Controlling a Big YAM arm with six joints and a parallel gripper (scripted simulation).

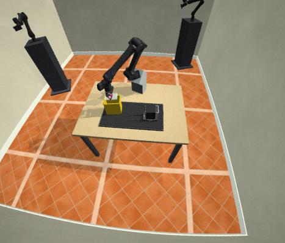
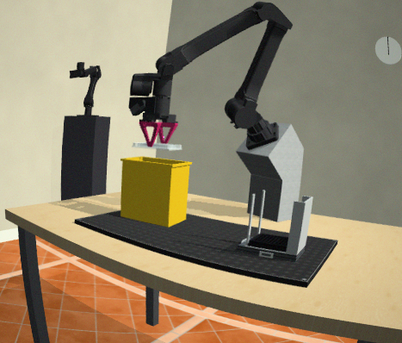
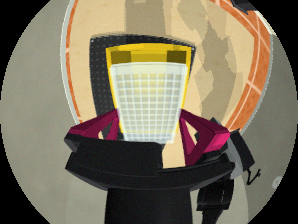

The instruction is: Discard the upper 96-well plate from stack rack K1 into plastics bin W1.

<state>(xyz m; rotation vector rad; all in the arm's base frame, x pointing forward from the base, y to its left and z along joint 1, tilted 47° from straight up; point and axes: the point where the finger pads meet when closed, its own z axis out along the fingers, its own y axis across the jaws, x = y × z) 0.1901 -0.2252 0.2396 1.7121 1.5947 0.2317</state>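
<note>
Now: hand 140 mm above the yellow plastics bin W1. From my hand the other things lie so: grey back wall 240 mm ahead, 440 mm to the left, 150 mm below; then dark plate 220 mm ahead, 380 mm to the left, 200 mm below; then white 96-well plate 10 mm below.
</note>
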